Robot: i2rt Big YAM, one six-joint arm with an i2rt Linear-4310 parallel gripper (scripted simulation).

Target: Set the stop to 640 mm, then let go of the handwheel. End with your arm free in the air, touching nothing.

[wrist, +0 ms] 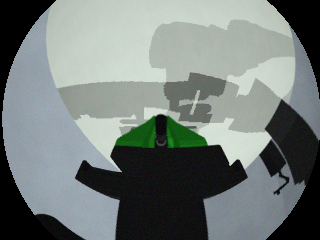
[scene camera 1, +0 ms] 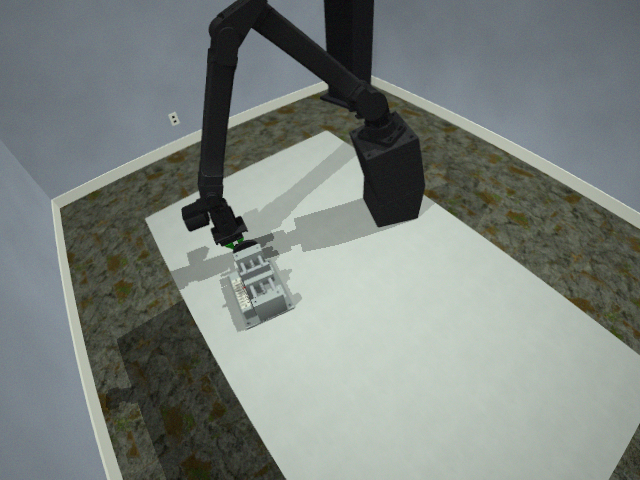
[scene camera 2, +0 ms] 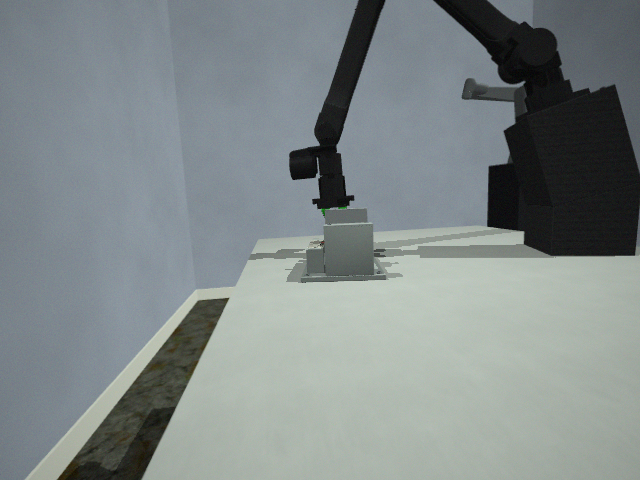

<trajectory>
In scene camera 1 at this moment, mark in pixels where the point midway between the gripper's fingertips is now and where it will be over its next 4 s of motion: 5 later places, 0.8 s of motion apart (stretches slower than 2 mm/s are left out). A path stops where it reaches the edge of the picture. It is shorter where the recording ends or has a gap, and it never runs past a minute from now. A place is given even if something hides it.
My gripper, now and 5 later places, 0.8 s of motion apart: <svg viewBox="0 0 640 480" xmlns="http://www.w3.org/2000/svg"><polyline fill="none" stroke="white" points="238,248 234,242 238,237 243,236 245,235 249,236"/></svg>
</trajectory>
